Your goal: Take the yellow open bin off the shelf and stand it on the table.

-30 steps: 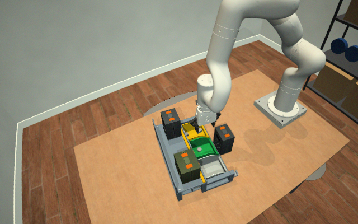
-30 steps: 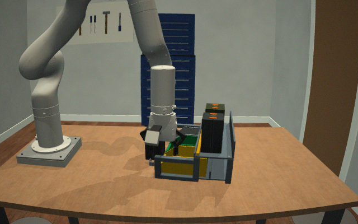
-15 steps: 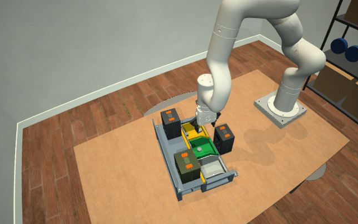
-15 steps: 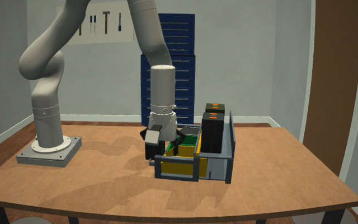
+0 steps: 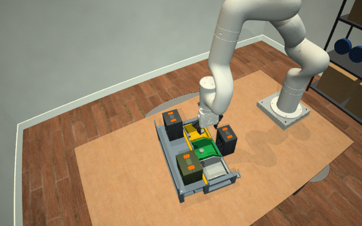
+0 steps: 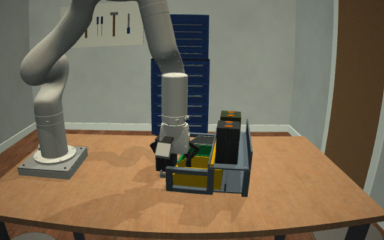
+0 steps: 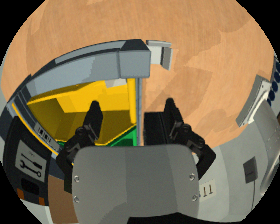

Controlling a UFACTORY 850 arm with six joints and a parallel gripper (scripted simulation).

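Now: the yellow bin 8 cm ahead of my hand, 1 cm to the right of it and 2 cm below it. Round my hand: grey bin: 10 cm ahead, 22 cm to the left, 2 cm below; then olive box: 20 cm ahead, 21 cm to the left, 9 cm above; then green bin: 9 cm ahead, 10 cm to the left, 2 cm below.
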